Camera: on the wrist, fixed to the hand. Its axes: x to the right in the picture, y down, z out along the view.
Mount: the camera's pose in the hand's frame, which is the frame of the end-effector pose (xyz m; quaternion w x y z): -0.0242 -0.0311 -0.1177 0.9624 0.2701 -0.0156 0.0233
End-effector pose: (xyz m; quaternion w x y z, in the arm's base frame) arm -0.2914 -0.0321 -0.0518 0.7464 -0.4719 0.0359 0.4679
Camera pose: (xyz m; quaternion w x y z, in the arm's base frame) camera -0.2365 -0.1387 -0.0839 0.8355 -0.2444 0.1603 0.4654
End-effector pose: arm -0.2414 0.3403 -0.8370 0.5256 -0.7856 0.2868 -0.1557
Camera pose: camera -0.3158 0.2773 -0.7602 0.7262 -0.6099 0.2441 -0.2028
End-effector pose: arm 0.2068 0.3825 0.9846 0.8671 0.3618 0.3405 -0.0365
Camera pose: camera 0.1123 0.4320 0.9212 0.7429 0.5898 0.2959 -0.1125
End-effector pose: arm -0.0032 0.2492 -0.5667 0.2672 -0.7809 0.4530 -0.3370
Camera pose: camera -0.0860 0.2714 -0.4769 0.4830 -0.6741 0.3590 -0.4283
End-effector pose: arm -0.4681 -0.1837 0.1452 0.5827 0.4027 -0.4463 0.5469
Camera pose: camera -0.4278 -0.0801 0.0899 0.4323 0.5431 -0.3003 0.6542
